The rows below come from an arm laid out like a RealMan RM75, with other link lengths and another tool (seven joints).
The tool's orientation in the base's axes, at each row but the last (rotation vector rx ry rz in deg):
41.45 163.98 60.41
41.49 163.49 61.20
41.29 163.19 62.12
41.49 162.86 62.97
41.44 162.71 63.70
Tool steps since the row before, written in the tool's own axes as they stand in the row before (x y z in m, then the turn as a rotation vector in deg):
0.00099 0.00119 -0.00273 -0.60 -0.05 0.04
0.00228 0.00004 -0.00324 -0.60 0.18 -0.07
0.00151 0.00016 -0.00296 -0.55 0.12 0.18
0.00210 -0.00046 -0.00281 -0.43 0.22 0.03
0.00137 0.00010 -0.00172 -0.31 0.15 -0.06
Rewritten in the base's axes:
-0.00083 -0.00046 0.00299 0.52 -0.26 -0.15
-0.00256 -0.00101 0.00285 0.60 -0.18 0.08
-0.00178 -0.00112 0.00258 0.57 -0.04 -0.14
-0.00255 -0.00119 0.00215 0.48 -0.02 0.05
-0.00148 -0.00046 0.00157 0.33 -0.07 0.09

